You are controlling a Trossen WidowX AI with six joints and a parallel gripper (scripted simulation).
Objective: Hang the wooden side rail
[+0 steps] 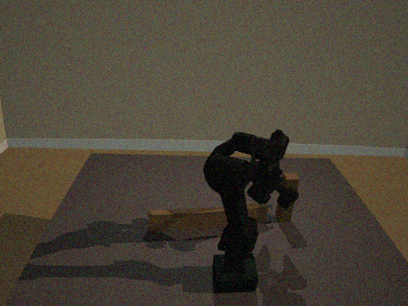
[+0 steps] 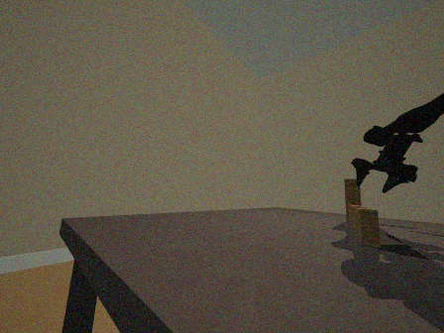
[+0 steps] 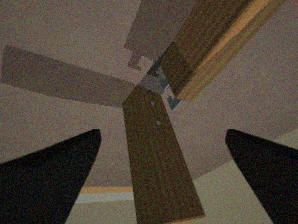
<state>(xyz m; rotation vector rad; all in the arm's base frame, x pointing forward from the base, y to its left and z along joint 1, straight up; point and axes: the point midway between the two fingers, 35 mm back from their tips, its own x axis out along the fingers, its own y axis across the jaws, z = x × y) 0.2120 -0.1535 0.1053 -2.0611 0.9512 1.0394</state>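
Now: the headboard post 80 mm to the right of my gripper tip, 60 mm ahead of it and 50 mm below it.
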